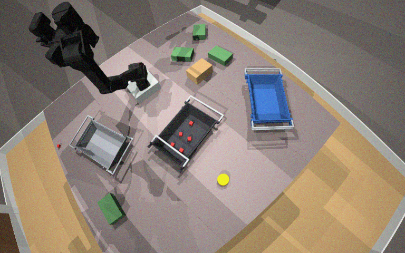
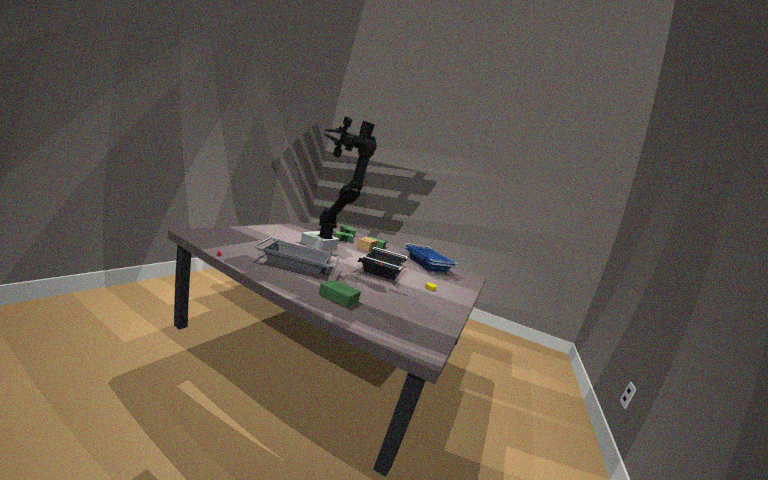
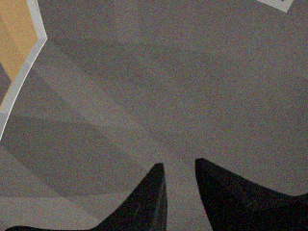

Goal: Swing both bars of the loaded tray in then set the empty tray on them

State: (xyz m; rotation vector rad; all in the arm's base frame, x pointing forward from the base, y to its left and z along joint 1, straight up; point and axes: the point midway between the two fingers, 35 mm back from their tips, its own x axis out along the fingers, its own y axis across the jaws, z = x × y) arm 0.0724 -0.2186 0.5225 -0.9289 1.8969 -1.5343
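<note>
Now: gripper tip 54 cm above the grey tray, 10 cm to the left of it and 10 cm short of it. Round my gripper tip: yellow disc (58 cm ahead, 57 cm below, 30 cm to the left); then orange block (55 cm below, 54 cm to the left, 5 cm ahead).
</note>
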